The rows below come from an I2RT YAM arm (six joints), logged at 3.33 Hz.
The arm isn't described. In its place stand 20 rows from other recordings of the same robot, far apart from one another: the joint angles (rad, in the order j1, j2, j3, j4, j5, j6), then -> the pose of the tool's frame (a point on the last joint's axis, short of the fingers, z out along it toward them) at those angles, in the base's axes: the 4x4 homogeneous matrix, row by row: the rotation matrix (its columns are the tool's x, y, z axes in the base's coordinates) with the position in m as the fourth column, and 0 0 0 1 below.
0.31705 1.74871 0.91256 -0.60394 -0.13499 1.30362 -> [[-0.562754 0.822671 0.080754 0.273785], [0.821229 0.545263 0.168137 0.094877], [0.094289 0.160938 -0.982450 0.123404], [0 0 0 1]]
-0.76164 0.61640 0.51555 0.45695 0.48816 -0.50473 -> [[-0.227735 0.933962 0.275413 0.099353], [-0.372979 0.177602 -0.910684 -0.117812], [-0.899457 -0.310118 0.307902 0.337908], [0 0 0 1]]
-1.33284 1.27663 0.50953 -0.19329 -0.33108 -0.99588 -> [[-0.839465 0.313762 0.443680 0.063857], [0.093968 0.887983 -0.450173 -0.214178], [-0.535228 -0.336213 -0.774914 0.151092], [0 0 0 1]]
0.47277 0.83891 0.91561 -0.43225 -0.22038 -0.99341 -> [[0.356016 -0.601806 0.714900 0.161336], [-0.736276 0.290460 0.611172 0.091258], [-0.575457 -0.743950 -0.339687 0.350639], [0 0 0 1]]
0.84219 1.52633 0.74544 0.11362 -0.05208 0.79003 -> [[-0.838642 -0.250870 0.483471 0.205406], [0.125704 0.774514 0.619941 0.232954], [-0.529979 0.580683 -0.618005 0.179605], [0 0 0 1]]
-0.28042 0.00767 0.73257 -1.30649 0.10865 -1.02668 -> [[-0.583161 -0.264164 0.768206 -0.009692], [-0.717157 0.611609 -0.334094 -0.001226], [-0.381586 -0.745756 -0.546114 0.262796], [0 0 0 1]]
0.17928 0.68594 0.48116 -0.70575 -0.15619 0.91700 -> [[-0.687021 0.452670 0.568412 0.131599], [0.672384 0.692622 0.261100 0.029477], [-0.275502 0.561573 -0.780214 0.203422], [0 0 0 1]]
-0.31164 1.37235 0.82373 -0.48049 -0.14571 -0.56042 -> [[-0.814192 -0.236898 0.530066 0.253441], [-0.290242 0.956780 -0.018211 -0.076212], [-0.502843 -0.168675 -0.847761 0.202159], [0 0 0 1]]
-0.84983 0.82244 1.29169 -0.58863 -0.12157 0.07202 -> [[-0.030479 0.670072 0.741670 0.095861], [0.142888 0.737315 -0.660265 -0.102544], [-0.989270 0.085851 -0.118218 0.458248], [0 0 0 1]]
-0.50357 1.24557 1.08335 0.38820 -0.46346 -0.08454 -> [[0.191320 0.066447 0.979276 0.261919], [-0.191644 0.981032 -0.029125 -0.126133], [-0.962636 -0.182101 0.200426 0.407020], [0 0 0 1]]
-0.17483 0.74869 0.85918 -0.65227 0.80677 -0.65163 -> [[-0.846217 0.272097 0.458127 0.141265], [-0.276611 0.510528 -0.814154 -0.051055], [-0.455416 -0.815674 -0.356753 0.328991], [0 0 0 1]]
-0.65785 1.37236 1.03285 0.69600 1.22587 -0.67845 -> [[-0.352725 0.877598 -0.324664 0.216575], [0.004370 -0.345416 -0.938440 -0.209678], [-0.935717 -0.332430 0.118002 0.377330], [0 0 0 1]]
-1.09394 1.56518 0.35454 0.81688 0.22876 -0.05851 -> [[-0.232016 0.949474 0.211349 0.112792], [0.325018 0.280463 -0.903163 -0.235914], [-0.916805 -0.140856 -0.373668 0.127668], [0 0 0 1]]
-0.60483 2.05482 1.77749 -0.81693 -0.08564 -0.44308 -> [[-0.889420 0.169296 0.424584 0.367895], [0.095540 0.977219 -0.189512 -0.250606], [-0.446995 -0.127991 -0.885332 0.240532], [0 0 0 1]]
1.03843 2.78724 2.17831 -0.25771 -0.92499 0.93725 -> [[-0.858433 -0.150567 -0.490329 0.262109], [-0.501579 0.446369 0.741062 0.500945], [0.107288 0.882091 -0.458699 0.041454], [0 0 0 1]]
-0.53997 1.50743 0.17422 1.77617 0.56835 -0.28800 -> [[0.110951 0.919790 0.376398 0.173036], [-0.345592 0.390808 -0.853133 -0.126056], [-0.931802 -0.035425 0.361233 0.197553], [0 0 0 1]]
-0.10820 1.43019 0.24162 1.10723 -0.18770 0.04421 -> [[-0.084179 -0.075156 0.993612 0.237989], [0.052819 0.995413 0.079767 -0.019169], [-0.995050 0.059196 -0.079823 0.161102], [0 0 0 1]]
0.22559 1.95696 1.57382 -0.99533 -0.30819 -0.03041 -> [[-0.948050 -0.298617 0.109672 0.377437], [-0.247300 0.908672 0.336389 0.097700], [-0.200107 0.291792 -0.935315 0.216188], [0 0 0 1]]
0.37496 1.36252 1.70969 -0.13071 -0.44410 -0.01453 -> [[0.210309 -0.718195 0.663300 0.254059], [0.068674 0.687651 0.722787 0.116430], [-0.975220 -0.106457 0.193940 0.534371], [0 0 0 1]]
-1.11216 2.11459 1.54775 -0.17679 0.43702 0.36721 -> [[0.061442 0.994547 -0.084274 0.196207], [0.610264 -0.104245 -0.785309 -0.431412], [-0.789812 -0.003179 -0.613341 0.186549], [0 0 0 1]]
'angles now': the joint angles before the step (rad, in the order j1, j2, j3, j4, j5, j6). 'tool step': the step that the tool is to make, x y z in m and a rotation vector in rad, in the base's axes. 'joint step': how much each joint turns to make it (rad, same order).
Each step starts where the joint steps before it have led.
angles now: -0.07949, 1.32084, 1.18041, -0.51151, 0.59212, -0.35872
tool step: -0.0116, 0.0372, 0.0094, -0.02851, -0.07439, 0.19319
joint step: 0.12784, -0.08365, -0.05790, 0.08725, -0.03885, -0.07054
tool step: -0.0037, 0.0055, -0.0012, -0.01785, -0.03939, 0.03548
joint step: 0.02069, -0.02805, -0.04209, 0.06758, -0.00303, -0.02912
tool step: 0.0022, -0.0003, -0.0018, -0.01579, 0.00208, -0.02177
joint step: 0.00142, 0.00962, -0.00161, 0.00992, 0.02779, -0.00351
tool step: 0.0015, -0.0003, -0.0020, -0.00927, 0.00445, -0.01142
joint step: 0.00008, 0.00668, -0.00296, 0.00620, 0.01434, -0.00299
